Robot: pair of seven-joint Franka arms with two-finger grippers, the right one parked.
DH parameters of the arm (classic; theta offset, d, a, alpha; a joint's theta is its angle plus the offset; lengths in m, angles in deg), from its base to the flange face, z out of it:
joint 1: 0 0.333 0 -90
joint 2: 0 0 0 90
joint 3: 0 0.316 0.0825 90
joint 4: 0 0 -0.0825 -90
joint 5: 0 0.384 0 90
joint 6: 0 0 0.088 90
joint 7: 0 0.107 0 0
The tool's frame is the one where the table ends.
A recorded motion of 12 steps. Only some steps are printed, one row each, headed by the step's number.
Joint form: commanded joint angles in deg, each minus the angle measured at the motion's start. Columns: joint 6, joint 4, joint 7, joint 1, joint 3, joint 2, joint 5.
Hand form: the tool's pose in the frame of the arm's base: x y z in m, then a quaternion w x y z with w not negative. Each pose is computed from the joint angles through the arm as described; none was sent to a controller.
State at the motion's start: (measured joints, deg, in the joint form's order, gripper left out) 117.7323 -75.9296 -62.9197 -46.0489 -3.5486 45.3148 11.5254
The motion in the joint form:
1: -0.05 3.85 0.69 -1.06 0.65 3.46 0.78
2: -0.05 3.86 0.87 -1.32 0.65 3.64 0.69
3: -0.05 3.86 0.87 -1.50 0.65 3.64 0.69
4: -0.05 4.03 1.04 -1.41 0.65 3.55 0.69
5: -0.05 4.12 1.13 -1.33 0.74 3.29 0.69
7: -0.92 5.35 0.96 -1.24 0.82 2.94 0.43
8: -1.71 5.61 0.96 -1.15 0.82 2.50 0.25
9: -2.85 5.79 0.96 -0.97 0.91 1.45 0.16
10: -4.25 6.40 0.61 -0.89 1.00 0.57 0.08
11: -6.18 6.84 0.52 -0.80 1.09 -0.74 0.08
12: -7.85 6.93 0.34 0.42 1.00 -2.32 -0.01
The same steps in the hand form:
1: 0.4957 -0.5584 0.2425 0.06374 -0.99494 -0.06197 -0.04677
2: 0.4929 -0.5605 0.2403 0.06448 -0.99518 -0.05843 -0.04531
3: 0.4912 -0.5620 0.2403 0.06440 -0.99527 -0.05686 -0.04541
4: 0.4927 -0.5619 0.2428 0.06273 -0.99534 -0.05640 -0.04665
5: 0.4946 -0.5612 0.2469 0.06083 -0.99531 -0.05710 -0.04889
7: 0.4989 -0.5623 0.2600 0.05565 -0.99510 -0.06290 -0.05209
8: 0.4999 -0.5614 0.2667 0.05600 -0.99497 -0.06545 -0.05105
9: 0.5024 -0.5586 0.2803 0.05615 -0.99463 -0.06948 -0.05225
10: 0.5044 -0.5571 0.2947 0.05619 -0.99406 -0.07612 -0.05379
11: 0.5056 -0.5540 0.3127 0.05882 -0.99349 -0.08082 -0.05465
12: 0.5153 -0.5414 0.3316 0.05943 -0.99222 -0.09497 -0.05437

